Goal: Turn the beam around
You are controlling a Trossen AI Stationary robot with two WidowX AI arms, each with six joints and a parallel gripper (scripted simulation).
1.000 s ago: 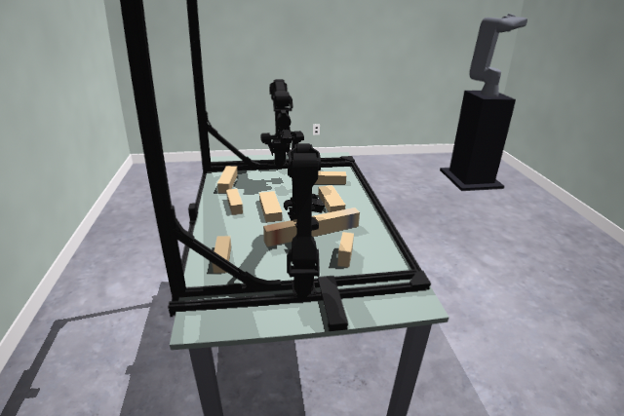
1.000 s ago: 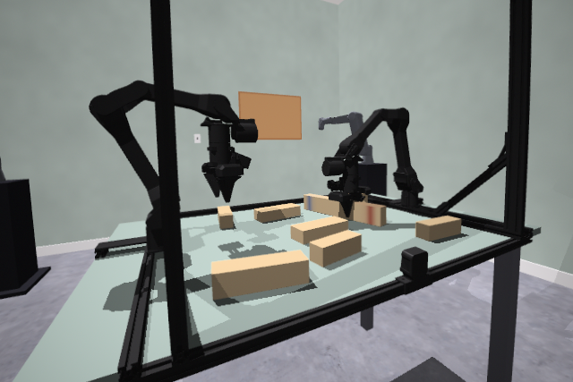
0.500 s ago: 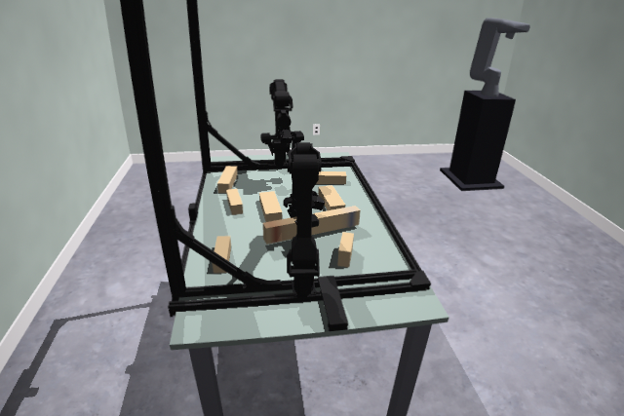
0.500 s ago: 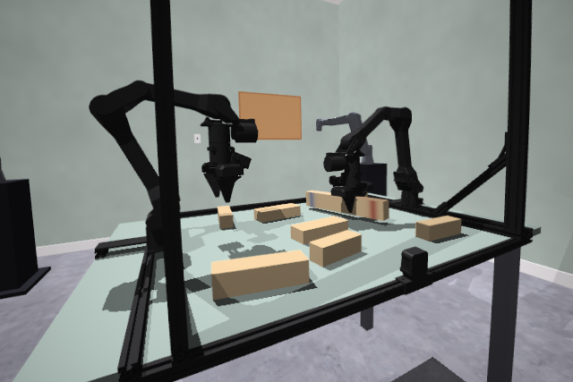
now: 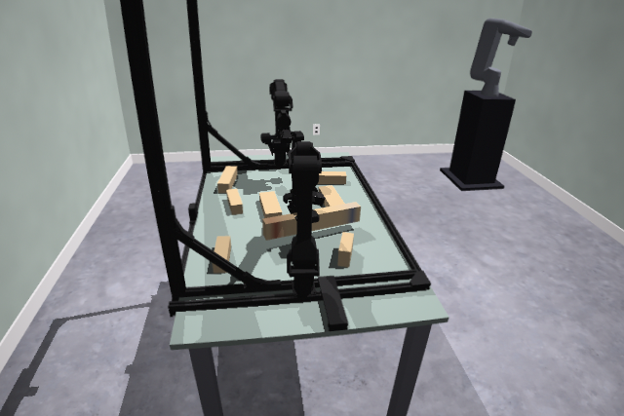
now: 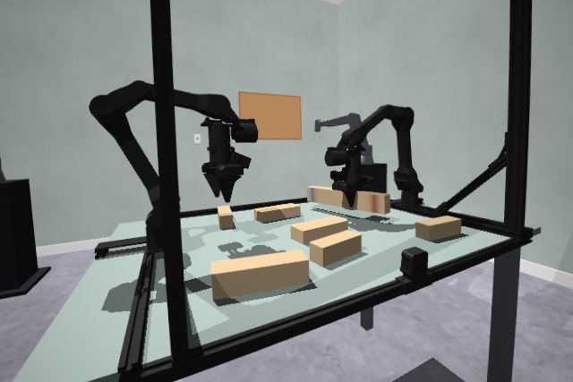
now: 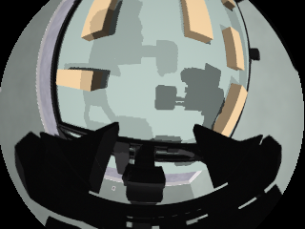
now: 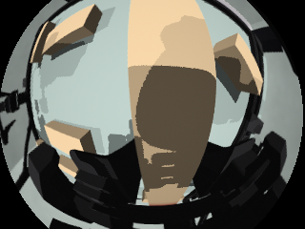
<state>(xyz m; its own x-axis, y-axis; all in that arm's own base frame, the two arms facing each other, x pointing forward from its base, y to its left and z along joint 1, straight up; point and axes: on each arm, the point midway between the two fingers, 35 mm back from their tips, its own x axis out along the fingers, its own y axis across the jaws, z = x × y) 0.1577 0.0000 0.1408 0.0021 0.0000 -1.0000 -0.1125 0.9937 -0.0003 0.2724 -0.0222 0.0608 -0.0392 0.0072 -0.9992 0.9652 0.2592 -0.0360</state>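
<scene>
My right gripper is now 5 cm short of the beam, 1 cm to the right of it and 1 cm above it.
</scene>
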